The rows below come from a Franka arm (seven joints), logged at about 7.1 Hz.
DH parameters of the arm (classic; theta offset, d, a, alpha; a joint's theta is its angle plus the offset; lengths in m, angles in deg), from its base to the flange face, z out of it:
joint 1: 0 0.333 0 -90
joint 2: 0 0 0 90
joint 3: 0 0.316 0.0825 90
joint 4: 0 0 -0.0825 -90
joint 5: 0 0.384 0 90
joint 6: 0 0 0.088 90
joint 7: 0 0.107 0 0
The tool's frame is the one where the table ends.
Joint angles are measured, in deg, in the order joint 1, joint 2, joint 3, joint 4, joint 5, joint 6, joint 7. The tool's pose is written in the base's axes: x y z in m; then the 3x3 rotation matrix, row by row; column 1 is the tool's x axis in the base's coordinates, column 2 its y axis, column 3 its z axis. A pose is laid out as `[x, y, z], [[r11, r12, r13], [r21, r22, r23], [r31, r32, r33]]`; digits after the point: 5 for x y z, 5 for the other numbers.
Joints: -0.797 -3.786 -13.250 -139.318 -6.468 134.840 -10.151
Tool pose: [0.46154, -0.11678, 0.32866], [[0.99957, 0.01354, -0.02598], [0.01196, -0.99811, -0.06028], [-0.02675, 0.05995, -0.99784]]
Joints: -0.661 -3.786 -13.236 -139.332 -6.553 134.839 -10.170
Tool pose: [0.46176, -0.11557, 0.32856], [[0.99950, 0.01758, -0.02625], [0.01594, -0.99799, -0.06134], [-0.02727, 0.06089, -0.99777]]
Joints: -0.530 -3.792 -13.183 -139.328 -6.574 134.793 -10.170
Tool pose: [0.46207, -0.11409, 0.32858], [[0.99942, 0.02103, -0.02671], [0.01935, -0.99791, -0.06164], [-0.02795, 0.06108, -0.99774]]
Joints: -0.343 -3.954 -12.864 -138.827 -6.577 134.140 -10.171
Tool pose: [0.46457, -0.11059, 0.33258], [[0.99924, 0.02900, -0.02614], [0.02732, -0.99767, -0.06258], [-0.02789, 0.06182, -0.99770]]
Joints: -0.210 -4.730 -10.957 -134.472 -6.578 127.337 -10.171
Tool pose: [0.47782, -0.09817, 0.36143], [[0.99692, 0.05691, -0.05392], [0.05329, -0.99637, -0.06631], [-0.05750, 0.06323, -0.99634]]
